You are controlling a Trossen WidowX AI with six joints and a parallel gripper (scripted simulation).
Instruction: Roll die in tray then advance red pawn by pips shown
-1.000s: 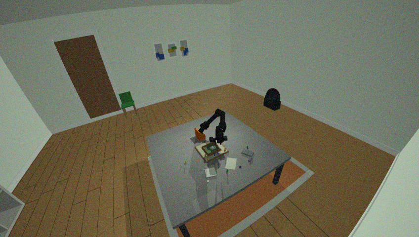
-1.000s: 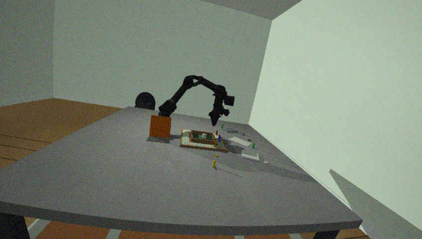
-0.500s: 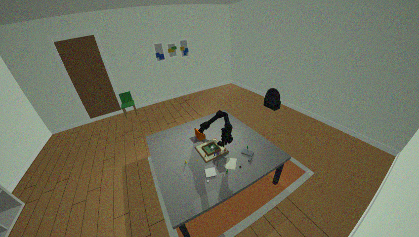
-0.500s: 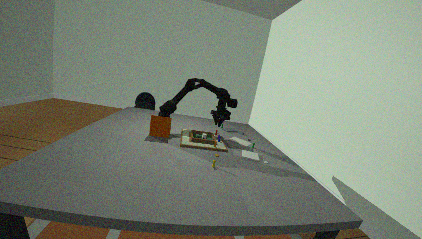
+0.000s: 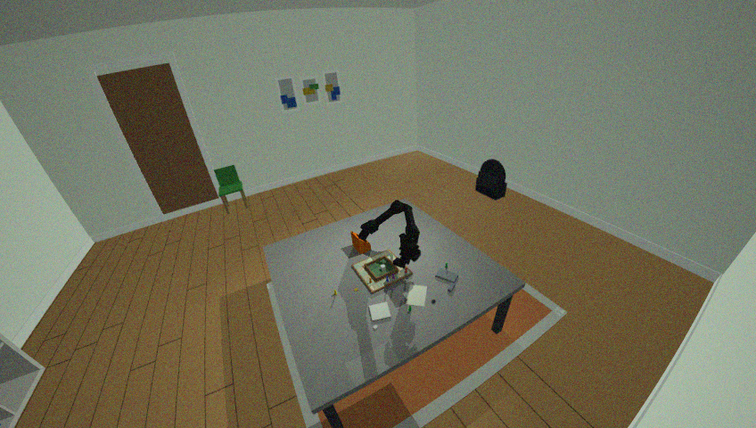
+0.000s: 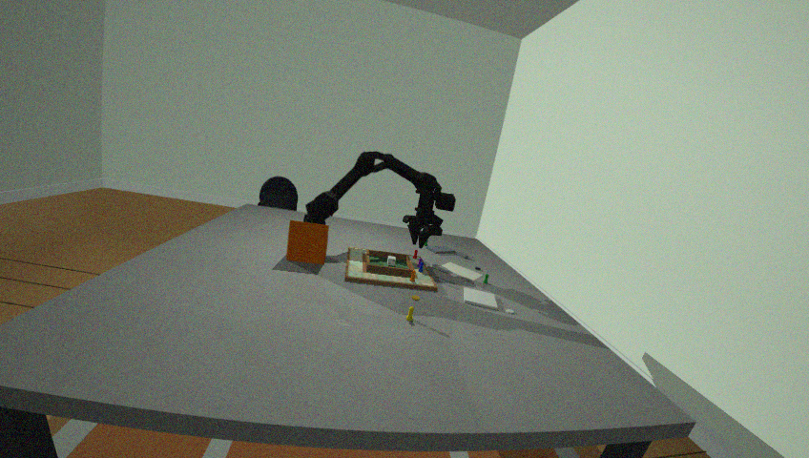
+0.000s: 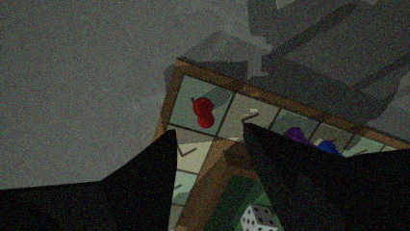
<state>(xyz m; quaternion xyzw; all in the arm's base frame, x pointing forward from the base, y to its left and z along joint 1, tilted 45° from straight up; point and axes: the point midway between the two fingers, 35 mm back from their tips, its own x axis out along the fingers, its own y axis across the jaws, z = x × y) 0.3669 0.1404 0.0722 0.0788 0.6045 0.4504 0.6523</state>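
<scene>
Now: gripper tip 30 mm above the red pawn. From my gripper tip the other things lie so: blue pawn (10 mm ahead, 130 mm to the right, 30 mm below); purple pawn (10 mm ahead, 90 mm to the right, 30 mm below); white die (90 mm behind, 110 mm to the right, 30 mm below).
</scene>
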